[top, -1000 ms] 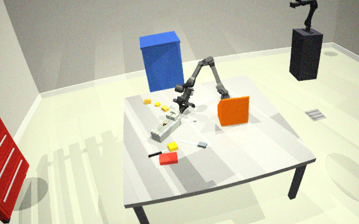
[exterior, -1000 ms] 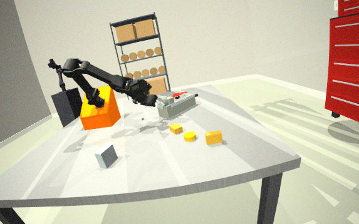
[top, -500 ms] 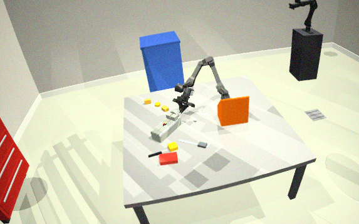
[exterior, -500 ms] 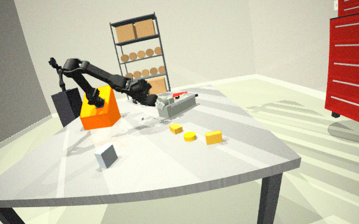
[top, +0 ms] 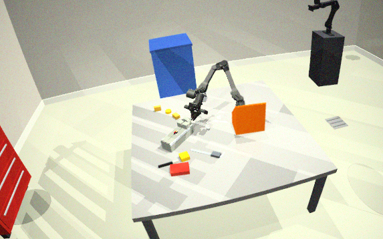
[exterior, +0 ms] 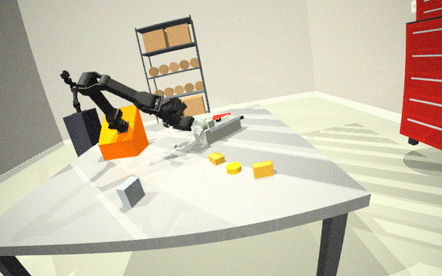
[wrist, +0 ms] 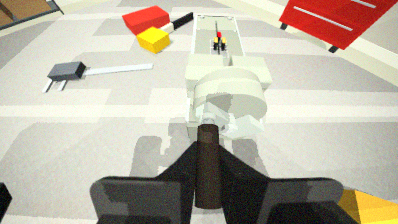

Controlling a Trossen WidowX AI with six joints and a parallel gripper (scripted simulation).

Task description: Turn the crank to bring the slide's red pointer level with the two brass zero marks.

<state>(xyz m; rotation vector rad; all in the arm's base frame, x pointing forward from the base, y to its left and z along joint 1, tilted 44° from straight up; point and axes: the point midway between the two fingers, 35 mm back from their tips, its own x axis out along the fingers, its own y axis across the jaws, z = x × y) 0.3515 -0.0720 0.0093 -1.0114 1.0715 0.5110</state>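
My gripper tip is 10 mm past the dark brown crank handle, 10 mm to the left of it and 30 mm below it. From my gripper tip the other things lie so: yellow block: 90 mm ahead, 310 mm to the left, 70 mm below; grey cube: 130 mm behind, 420 mm to the right, 50 mm below; red pointer: 140 mm ahead, 120 mm to the left.
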